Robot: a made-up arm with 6 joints. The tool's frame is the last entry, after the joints.
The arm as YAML. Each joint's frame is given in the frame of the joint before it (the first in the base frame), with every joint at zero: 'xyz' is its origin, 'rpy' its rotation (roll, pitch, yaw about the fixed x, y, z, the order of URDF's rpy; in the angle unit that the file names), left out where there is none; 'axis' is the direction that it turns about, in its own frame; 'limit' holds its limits. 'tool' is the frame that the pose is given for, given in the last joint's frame.
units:
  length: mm
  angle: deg
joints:
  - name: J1
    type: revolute
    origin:
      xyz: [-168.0, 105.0, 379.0]
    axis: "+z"
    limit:
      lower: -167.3
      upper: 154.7
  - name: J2
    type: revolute
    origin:
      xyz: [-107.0, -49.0, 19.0]
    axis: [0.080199, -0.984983, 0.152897]
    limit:
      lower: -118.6
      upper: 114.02
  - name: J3
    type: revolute
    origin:
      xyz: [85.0, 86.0, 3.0]
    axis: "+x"
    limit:
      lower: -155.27
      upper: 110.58
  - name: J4
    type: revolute
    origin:
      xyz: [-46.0, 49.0, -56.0]
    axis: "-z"
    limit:
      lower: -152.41
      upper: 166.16
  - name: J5
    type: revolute
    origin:
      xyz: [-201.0, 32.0, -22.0]
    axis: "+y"
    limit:
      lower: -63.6
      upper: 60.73
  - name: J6
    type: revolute
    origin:
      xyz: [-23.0, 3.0, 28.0]
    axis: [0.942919, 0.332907, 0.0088]
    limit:
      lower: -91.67
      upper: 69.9
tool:
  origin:
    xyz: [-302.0, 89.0, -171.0]
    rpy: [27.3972, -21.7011, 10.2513]
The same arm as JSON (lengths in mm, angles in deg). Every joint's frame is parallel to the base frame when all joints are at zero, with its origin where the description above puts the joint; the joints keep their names.
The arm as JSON. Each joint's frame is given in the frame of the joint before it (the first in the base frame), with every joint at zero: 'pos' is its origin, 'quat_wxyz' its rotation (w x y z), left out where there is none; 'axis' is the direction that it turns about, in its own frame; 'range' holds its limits. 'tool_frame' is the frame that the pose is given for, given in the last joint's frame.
{"length_unit": "mm", "angle_unit": "deg", "joints": [
  {"joint": "J1", "pos": [-168.0, 105.0, 379.0], "axis": [0.0, 0.0, 1.0], "range": [-167.3, 154.7]},
  {"joint": "J2", "pos": [-107.0, -49.0, 19.0], "axis": [0.080199, -0.984983, 0.152897], "range": [-118.6, 114.02]},
  {"joint": "J3", "pos": [85.0, 86.0, 3.0], "axis": [1.0, 0.0, 0.0], "range": [-155.27, 110.58]},
  {"joint": "J4", "pos": [-46.0, 49.0, -56.0], "axis": [0.0, 0.0, -1.0], "range": [-152.41, 166.16]},
  {"joint": "J5", "pos": [-201.0, 32.0, -22.0], "axis": [0.0, 1.0, 0.0], "range": [-63.6, 60.73]},
  {"joint": "J6", "pos": [-23.0, 3.0, 28.0], "axis": [0.942919, 0.332907, 0.0088], "range": [-91.67, 69.9]}
], "tool_frame": {"pos": [-302.0, 89.0, -171.0], "quat_wxyz": [0.946387, 0.24799, -0.161383, 0.129649]}}

